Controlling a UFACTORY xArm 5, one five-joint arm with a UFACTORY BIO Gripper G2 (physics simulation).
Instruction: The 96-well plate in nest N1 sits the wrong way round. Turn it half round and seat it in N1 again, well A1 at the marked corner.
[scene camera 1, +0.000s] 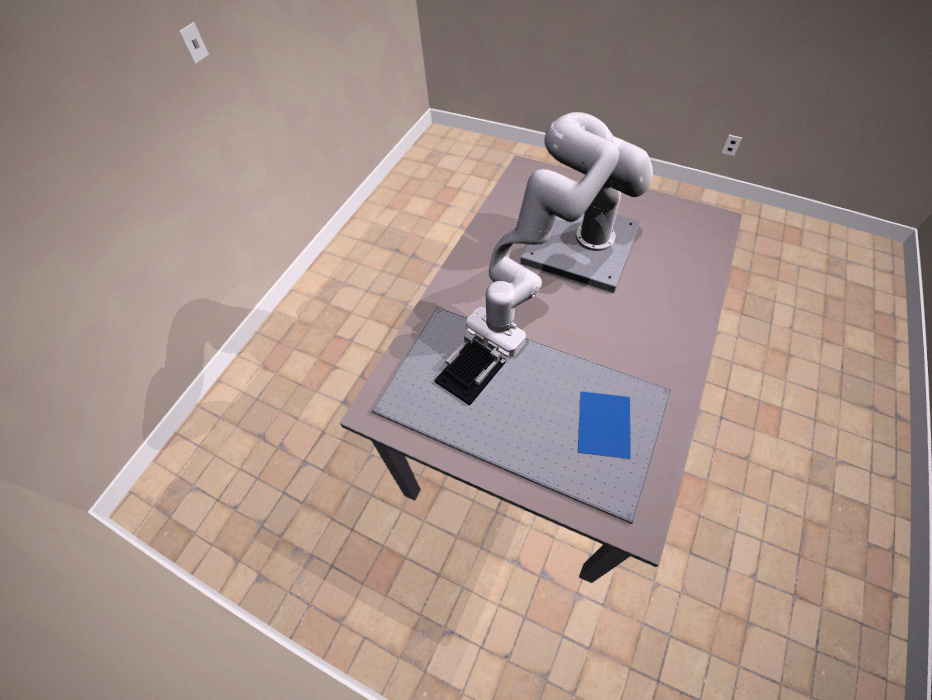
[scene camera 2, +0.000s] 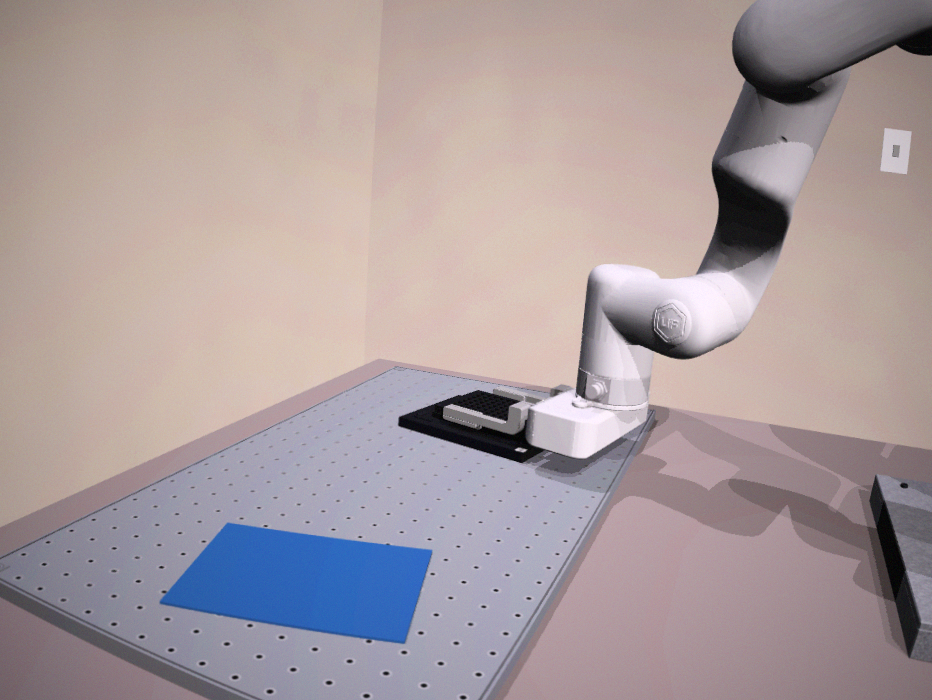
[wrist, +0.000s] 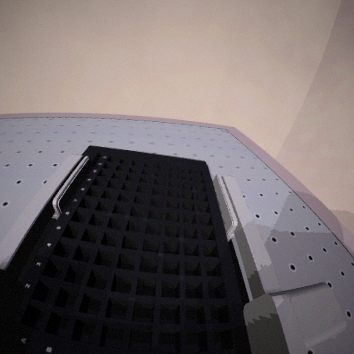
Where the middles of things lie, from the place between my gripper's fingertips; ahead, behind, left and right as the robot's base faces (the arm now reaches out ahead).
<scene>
My gripper is now 4 cm past the black 96-well plate (scene camera 2: 489, 404) and 2 cm to the right of it. The rest, counted from my hand: flat blue rectangle (scene camera 2: 366, 590): 39 cm to the left, 4 cm ahead, 2 cm below; black nest N1 (scene camera 2: 438, 428): 2 cm to the left, 2 cm below, 2 cm behind.
</scene>
